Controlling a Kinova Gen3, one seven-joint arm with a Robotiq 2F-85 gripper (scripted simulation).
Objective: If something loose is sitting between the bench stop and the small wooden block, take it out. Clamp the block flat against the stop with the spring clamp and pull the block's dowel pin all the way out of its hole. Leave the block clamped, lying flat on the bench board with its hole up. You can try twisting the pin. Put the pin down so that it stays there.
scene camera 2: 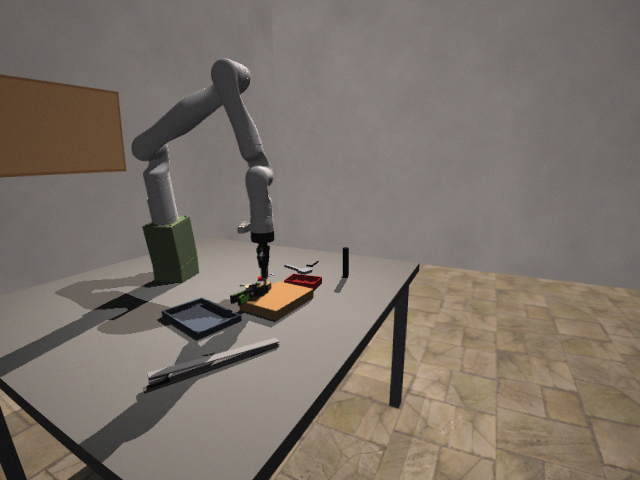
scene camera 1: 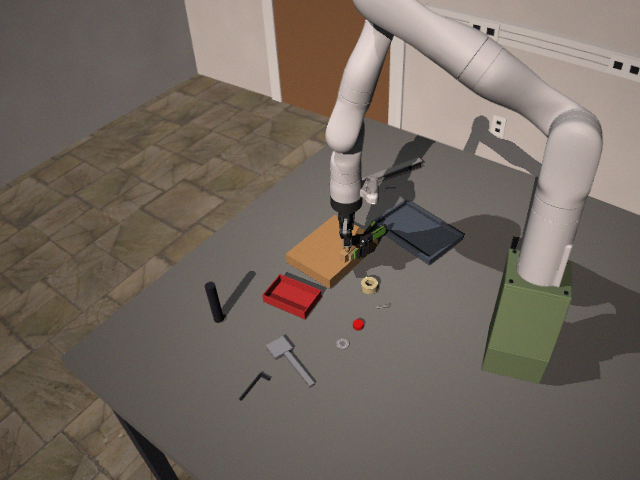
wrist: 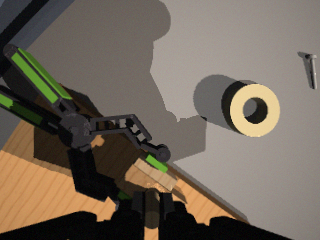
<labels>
A wooden bench board shows in scene camera 2, in scene camera 1 [318, 255] and in the wrist view. One and the same spot on the wooden bench board: [wrist: 44, 189] is [scene camera 2: 264, 299].
</labels>
